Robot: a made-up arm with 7 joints. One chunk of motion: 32 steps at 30 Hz.
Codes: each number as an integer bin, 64 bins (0 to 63) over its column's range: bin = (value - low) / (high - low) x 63, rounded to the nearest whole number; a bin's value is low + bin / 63 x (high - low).
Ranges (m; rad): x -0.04..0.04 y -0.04..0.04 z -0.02..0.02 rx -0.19..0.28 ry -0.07..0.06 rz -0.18..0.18
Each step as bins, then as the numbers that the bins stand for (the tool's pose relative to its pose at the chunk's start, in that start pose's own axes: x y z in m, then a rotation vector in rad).
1 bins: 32 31 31 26 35 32
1 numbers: 0.0006 -0.0006 -0.0003 0.0040 0.0022 0.0029
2 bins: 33 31 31 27 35 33
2 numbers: 0.0019 -0.0006 -0.0003 0.0114 0.0022 0.0086
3 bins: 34 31 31 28 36 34
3 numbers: 0.0032 -0.0006 -0.0003 0.0189 0.0043 0.0143
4 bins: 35 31 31 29 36 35
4 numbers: 0.0044 -0.0006 -0.0003 0.0263 0.0043 0.0200
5 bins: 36 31 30 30 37 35
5 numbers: 0.0057 -0.0006 -0.0010 0.0338 0.0063 0.0200
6 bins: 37 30 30 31 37 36
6 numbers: 0.0070 -0.0019 -0.0010 0.0413 0.0063 0.0257
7 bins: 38 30 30 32 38 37
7 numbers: 0.0083 -0.0019 -0.0010 0.0487 0.0084 0.0314
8 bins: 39 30 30 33 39 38
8 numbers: 0.0095 -0.0019 -0.0010 0.0562 0.0105 0.0371
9 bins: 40 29 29 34 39 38
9 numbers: 0.0108 -0.0032 -0.0016 0.0637 0.0105 0.0371
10 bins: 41 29 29 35 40 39
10 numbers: 0.0121 -0.0032 -0.0016 0.0711 0.0125 0.0429
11 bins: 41 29 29 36 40 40
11 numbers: 0.0121 -0.0032 -0.0016 0.0786 0.0125 0.0486
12 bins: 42 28 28 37 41 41
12 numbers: 0.0133 -0.0044 -0.0022 0.0860 0.0146 0.0543
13 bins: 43 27 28 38 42 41
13 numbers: 0.0146 -0.0057 -0.0022 0.0935 0.0167 0.0543
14 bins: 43 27 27 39 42 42
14 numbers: 0.0146 -0.0057 -0.0029 0.1010 0.0167 0.0600
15 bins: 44 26 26 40 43 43
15 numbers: 0.0159 -0.0070 -0.0035 0.1084 0.0187 0.0657
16 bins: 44 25 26 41 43 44
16 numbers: 0.0159 -0.0083 -0.0035 0.1159 0.0187 0.0714
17 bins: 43 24 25 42 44 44
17 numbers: 0.0146 -0.0095 -0.0041 0.1233 0.0208 0.0714
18 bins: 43 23 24 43 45 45
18 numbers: 0.0146 -0.0108 -0.0048 0.1308 0.0229 0.0771
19 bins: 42 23 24 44 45 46
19 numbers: 0.0133 -0.0108 -0.0048 0.1383 0.0229 0.0829
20 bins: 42 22 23 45 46 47
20 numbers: 0.0133 -0.0121 -0.0054 0.1457 0.0249 0.0886
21 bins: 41 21 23 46 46 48
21 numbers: 0.0121 -0.0133 -0.0054 0.1532 0.0249 0.0943
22 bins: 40 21 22 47 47 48
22 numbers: 0.0108 -0.0133 -0.0060 0.1606 0.0270 0.0943
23 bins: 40 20 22 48 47 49
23 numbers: 0.0108 -0.0146 -0.0060 0.1681 0.0270 0.1000
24 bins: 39 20 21 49 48 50
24 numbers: 0.0095 -0.0146 -0.0067 0.1756 0.0290 0.1057
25 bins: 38 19 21 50 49 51
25 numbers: 0.0083 -0.0159 -0.0067 0.1830 0.0311 0.1114
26 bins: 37 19 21 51 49 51
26 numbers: 0.0070 -0.0159 -0.0067 0.1905 0.0311 0.1114
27 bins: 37 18 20 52 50 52
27 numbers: 0.0070 -0.0171 -0.0073 0.1979 0.0332 0.1171
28 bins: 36 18 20 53 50 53
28 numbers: 0.0057 -0.0171 -0.0073 0.2054 0.0332 0.1229
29 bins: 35 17 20 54 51 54
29 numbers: 0.0044 -0.0184 -0.0073 0.2129 0.0352 0.1286
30 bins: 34 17 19 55 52 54
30 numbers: 0.0032 -0.0184 -0.0079 0.2203 0.0373 0.1286
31 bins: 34 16 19 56 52 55
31 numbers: 0.0032 -0.0197 -0.0079 0.2278 0.0373 0.1343
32 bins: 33 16 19 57 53 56
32 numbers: 0.0019 -0.0197 -0.0079 0.2352 0.0394 0.1400
